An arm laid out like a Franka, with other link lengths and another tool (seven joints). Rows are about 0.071 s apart.
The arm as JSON. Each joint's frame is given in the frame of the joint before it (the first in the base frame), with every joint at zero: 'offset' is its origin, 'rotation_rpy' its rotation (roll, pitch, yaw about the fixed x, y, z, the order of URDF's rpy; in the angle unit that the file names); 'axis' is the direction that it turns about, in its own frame. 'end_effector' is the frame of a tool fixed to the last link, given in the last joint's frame.
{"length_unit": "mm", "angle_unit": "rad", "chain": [
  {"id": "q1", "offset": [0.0, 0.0, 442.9], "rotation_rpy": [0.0, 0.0, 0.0], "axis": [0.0, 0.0, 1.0]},
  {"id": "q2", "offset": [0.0, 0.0, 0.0], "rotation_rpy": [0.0, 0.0, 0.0], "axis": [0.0, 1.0, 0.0]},
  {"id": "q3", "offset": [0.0, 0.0, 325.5], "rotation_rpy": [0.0, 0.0, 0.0], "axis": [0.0, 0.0, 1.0]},
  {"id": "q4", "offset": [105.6, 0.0, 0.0], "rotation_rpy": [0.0, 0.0, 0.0], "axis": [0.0, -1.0, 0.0]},
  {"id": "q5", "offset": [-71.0, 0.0, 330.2], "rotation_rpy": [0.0, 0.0, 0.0], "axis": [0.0, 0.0, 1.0]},
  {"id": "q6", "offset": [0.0, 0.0, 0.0], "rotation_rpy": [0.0, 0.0, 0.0], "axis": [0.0, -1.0, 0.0]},
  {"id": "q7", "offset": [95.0, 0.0, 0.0], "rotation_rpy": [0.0, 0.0, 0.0], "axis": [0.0, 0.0, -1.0]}
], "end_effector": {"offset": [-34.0, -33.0, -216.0], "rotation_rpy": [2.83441, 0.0, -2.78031]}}
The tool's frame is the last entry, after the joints.
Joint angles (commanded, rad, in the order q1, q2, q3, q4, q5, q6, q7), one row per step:
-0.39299 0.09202 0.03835 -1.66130 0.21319 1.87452 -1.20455
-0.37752 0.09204 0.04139 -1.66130 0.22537 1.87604 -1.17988
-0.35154 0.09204 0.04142 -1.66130 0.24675 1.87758 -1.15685
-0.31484 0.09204 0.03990 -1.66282 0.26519 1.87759 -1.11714
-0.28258 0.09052 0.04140 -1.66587 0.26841 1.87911 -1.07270
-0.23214 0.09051 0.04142 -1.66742 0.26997 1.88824 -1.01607
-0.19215 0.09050 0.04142 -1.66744 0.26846 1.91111 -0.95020
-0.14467 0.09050 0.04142 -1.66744 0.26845 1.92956 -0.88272
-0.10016 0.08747 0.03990 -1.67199 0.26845 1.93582 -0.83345
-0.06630 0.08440 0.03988 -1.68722 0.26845 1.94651 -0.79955
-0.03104 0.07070 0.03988 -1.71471 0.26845 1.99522 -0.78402
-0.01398 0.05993 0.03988 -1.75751 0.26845 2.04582 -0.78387
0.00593 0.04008 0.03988 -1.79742 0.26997 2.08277 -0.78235
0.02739 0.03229 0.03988 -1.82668 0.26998 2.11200 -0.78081
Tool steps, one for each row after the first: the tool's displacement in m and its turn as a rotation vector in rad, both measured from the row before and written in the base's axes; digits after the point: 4 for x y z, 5 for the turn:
0.0038 0.0125 -0.0001 0.01566 -0.00166 -0.00796
0.0055 0.0185 0.0000 0.02386 -0.00405 -0.00047
0.0050 0.0238 -0.0011 0.02537 0.00411 -0.00633
0.0028 0.0205 -0.0007 0.01150 0.00874 -0.00982
0.0053 0.0295 0.0000 0.00995 0.00527 -0.00646
0.0053 0.0220 0.0024 0.00613 -0.00632 -0.02873
0.0040 0.0275 0.0018 0.01024 -0.00202 -0.02169
-0.0001 0.0259 0.0001 0.00889 0.00719 -0.00550
-0.0019 0.0201 -0.0042 0.00592 0.01011 -0.00116
0.0019 0.0191 0.0014 -0.00039 -0.02928 0.00782
-0.0004 0.0079 -0.0071 -0.00317 -0.01674 0.00384
-0.0040 0.0103 -0.0022 -0.00090 -0.01521 0.00860
-0.0023 0.0113 -0.0054 -0.00168 -0.00643 0.01252

